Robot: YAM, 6 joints.
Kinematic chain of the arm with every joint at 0, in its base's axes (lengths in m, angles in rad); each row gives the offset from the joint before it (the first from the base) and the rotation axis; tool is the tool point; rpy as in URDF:
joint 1: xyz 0 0 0.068 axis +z
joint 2: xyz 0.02 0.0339 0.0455 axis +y
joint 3: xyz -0.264 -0.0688 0 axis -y
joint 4: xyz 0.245 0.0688 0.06 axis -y
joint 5: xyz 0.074 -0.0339 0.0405 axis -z
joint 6: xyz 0.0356 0 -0.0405 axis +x
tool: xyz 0 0 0 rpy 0 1.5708 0
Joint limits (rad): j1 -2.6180..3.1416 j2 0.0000..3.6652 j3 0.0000..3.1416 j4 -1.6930..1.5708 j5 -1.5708..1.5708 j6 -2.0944..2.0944
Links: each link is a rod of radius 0.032 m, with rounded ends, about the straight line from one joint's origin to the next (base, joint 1, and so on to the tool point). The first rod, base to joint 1, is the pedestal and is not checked.
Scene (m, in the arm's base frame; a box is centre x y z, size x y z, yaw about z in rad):
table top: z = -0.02
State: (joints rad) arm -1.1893 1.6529 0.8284 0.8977 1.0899 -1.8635
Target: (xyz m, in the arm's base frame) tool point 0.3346 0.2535 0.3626
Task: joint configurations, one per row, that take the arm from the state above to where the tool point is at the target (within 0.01 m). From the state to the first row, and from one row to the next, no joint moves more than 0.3 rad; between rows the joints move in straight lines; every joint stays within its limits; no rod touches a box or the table.
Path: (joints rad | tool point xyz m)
1: -0.9173 1.6768 0.9076 0.8977 1.0618 -1.8635 | 0.1919 -0.3018 0.2604
2: -0.6454 1.7008 0.9868 0.8976 1.0337 -1.8635 | 0.2767 -0.2466 0.2770
3: -0.3734 1.7247 1.0660 0.8976 1.0057 -1.8635 | 0.3441 -0.1671 0.2939
4: -0.1014 1.7486 1.1452 0.8976 0.9776 -1.8635 | 0.3873 -0.0691 0.3109
5: 0.1705 1.7726 1.2244 0.8975 0.9495 -1.8635 | 0.4014 0.0397 0.3281
6: 0.4425 1.7965 1.3036 0.8975 0.9214 -1.8635 | 0.3837 0.1504 0.3453
7: 0.7145 1.8204 1.3829 0.8975 0.8933 -1.8635 | 0.3346 0.2535 0.3626

